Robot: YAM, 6 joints.
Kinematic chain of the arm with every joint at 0, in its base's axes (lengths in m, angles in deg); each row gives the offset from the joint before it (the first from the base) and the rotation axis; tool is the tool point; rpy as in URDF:
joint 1: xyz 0 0 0.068 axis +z
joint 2: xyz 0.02 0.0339 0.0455 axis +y
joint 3: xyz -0.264 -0.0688 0 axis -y
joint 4: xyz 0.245 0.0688 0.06 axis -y
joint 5: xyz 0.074 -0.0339 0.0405 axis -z
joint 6: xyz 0.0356 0 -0.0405 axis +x
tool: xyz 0 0 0 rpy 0 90 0
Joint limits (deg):
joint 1: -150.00..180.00
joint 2: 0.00..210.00
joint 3: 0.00..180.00
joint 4: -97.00..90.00
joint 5: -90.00..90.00
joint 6: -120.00..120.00
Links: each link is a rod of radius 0.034 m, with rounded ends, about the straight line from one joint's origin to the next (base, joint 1, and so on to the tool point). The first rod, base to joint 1, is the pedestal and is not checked.
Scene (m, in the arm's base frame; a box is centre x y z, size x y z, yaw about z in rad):
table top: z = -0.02
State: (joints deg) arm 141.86 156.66 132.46 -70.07 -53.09 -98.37
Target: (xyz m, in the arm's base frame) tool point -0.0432 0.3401 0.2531
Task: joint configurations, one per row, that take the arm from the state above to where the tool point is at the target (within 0.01 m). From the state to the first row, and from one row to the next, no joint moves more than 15 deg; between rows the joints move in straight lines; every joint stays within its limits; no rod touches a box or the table.
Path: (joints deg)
1: 129.64 146.07 123.91 -76.80 -51.20 -98.37
2: 117.42 135.47 115.35 -83.54 -49.32 -98.37
3: 105.21 124.88 106.80 -90.27 -47.43 -98.37
4: 92.99 114.28 98.25 -97.00 -45.54 -98.37

